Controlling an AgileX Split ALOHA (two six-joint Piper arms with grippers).
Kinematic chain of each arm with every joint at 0, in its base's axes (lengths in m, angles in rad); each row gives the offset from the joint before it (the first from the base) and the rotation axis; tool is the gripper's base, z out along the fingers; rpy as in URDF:
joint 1: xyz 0 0 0.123 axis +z
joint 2: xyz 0 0 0 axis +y
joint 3: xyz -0.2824 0 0.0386 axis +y
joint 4: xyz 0.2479 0 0.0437 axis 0.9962 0 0.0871
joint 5: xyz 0 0 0 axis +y
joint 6: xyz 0.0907 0 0.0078 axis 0.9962 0 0.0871
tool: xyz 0 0 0 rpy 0 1.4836 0
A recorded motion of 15 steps. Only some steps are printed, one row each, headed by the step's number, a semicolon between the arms.
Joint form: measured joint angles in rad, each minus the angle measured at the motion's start. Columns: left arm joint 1, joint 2, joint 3, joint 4, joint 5, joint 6; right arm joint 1, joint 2, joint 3, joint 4, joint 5, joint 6.
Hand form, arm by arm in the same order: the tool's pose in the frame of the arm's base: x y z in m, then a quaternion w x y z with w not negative. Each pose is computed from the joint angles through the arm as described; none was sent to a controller.
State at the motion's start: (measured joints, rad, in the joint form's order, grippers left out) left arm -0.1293 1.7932 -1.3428 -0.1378 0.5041 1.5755; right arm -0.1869 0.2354 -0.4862 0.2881 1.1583 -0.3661
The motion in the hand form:
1: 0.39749 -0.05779 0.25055 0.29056 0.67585 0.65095 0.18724; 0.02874 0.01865 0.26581 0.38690 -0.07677 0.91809 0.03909
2: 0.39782 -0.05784 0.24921 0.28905 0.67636 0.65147 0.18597; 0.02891 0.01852 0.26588 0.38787 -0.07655 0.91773 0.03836
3: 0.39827 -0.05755 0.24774 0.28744 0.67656 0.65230 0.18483; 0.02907 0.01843 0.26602 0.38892 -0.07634 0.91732 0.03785
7: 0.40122 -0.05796 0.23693 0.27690 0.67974 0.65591 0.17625; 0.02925 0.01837 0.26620 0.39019 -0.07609 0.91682 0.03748
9: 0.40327 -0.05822 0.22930 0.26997 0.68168 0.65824 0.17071; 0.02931 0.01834 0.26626 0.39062 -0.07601 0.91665 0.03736
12: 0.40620 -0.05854 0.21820 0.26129 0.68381 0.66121 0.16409; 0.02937 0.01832 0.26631 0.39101 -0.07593 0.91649 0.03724
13: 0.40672 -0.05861 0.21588 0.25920 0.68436 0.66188 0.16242; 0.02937 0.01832 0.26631 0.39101 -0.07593 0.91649 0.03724
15: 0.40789 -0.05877 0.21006 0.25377 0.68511 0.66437 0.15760; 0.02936 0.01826 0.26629 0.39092 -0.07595 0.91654 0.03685
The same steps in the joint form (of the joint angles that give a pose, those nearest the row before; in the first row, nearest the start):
1: 0.0000 0.0042 0.0000 0.0000 0.0000 0.0000; 0.0000 0.0000 0.0037 -0.0004 -0.0012 0.0000
2: 0.0000 0.0074 0.0000 0.0000 0.0010 0.0000; 0.0000 0.0000 0.0040 -0.0013 -0.0038 0.0000
3: 0.0009 0.0110 0.0000 0.0000 0.0017 0.0000; 0.0000 0.0000 0.0040 -0.0017 -0.0063 0.0000
7: 0.0009 0.0374 0.0000 0.0000 0.0041 0.0000; -0.0001 0.0000 0.0040 -0.0016 -0.0091 -0.0001
9: 0.0009 0.0562 0.0000 0.0000 0.0041 0.0000; 0.0001 0.0000 0.0040 -0.0018 -0.0102 0.0001
12: 0.0009 0.0833 0.0010 0.0000 -0.0010 0.0000; 0.0001 0.0000 0.0040 -0.0017 -0.0111 0.0001
13: 0.0009 0.0889 0.0011 0.0000 -0.0011 0.0000; 0.0001 0.0000 0.0040 -0.0017 -0.0111 0.0001
15: 0.0009 0.1029 0.0010 0.0000 0.0001 -0.0022; 0.0000 0.0000 0.0040 -0.0025 -0.0110 0.0000

